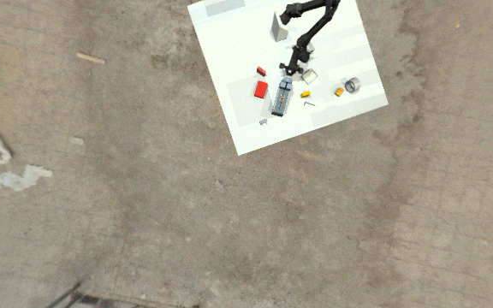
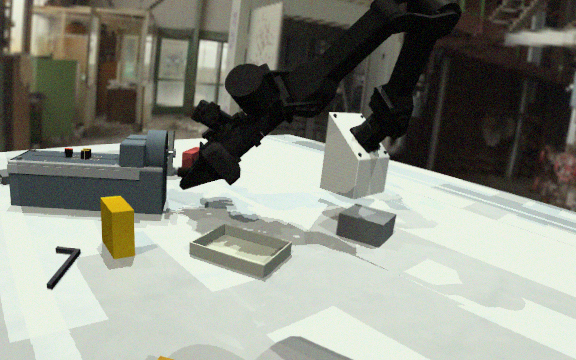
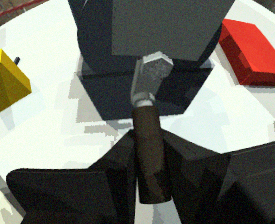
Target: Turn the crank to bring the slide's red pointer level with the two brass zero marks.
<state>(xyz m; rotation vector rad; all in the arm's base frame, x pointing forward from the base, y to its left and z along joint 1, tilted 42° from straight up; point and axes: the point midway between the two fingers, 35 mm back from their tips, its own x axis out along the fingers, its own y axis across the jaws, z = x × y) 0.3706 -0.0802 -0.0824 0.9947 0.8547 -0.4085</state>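
Now: gripper tip 2 cm below the dark crank handle, 1 cm to the right of it and 1 cm past it. The rest, counted from my gripper tip: red pointer: 14 cm ahead, 13 cm to the right, 5 cm above; shallow grey tray: 19 cm to the left, 5 cm ahead, 3 cm below; yellow block: 17 cm ahead, 8 cm to the left, 1 cm below.
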